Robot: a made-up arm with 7 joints.
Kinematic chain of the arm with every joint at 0, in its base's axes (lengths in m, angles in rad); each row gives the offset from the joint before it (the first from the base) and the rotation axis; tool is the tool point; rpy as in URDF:
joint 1: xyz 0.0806 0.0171 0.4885 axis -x
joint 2: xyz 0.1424 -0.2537 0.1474 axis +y
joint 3: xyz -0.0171 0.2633 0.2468 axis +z
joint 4: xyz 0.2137 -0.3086 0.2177 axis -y
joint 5: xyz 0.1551 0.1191 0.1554 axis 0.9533 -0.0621 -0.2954
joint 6: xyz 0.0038 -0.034 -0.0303 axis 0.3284 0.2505 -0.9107
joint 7: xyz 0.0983 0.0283 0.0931 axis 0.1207 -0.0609 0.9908
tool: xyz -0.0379 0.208 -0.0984 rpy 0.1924 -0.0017 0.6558
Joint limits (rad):
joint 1: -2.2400..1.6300
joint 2: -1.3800..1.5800
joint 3: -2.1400..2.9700
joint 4: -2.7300..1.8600
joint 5: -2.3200..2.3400
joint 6: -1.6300..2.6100
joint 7: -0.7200..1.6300
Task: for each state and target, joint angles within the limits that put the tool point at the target. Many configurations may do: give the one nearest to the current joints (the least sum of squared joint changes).
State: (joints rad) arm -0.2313 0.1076 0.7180 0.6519 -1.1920 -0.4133 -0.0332
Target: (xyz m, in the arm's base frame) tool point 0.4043 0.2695 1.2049
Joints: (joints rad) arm 0.0161 -0.1974 0.9337 0.7482 -1.0417 -0.1879 -0.1843
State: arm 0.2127 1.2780 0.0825 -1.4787 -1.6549 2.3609 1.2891
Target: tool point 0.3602 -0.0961 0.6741
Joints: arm 0.4818 1.1325 -0.4205 -2.1679 -1.6051 2.3780 0.9612
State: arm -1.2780 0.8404 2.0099 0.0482 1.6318 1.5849 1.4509
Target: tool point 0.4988 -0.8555 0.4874
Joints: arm -2.0128 0.4589 2.1792 0.1093 1.5633 1.2174 1.6300
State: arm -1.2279 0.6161 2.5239 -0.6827 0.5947 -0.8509 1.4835
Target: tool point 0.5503 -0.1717 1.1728
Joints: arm -0.9607 0.8049 2.4067 -0.4634 0.1993 -0.9468 1.6300
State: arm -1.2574 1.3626 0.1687 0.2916 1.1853 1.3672 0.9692
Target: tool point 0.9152 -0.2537 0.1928
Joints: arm -0.9037 1.1283 -0.2991 -0.1613 1.3863 1.7180 0.8840
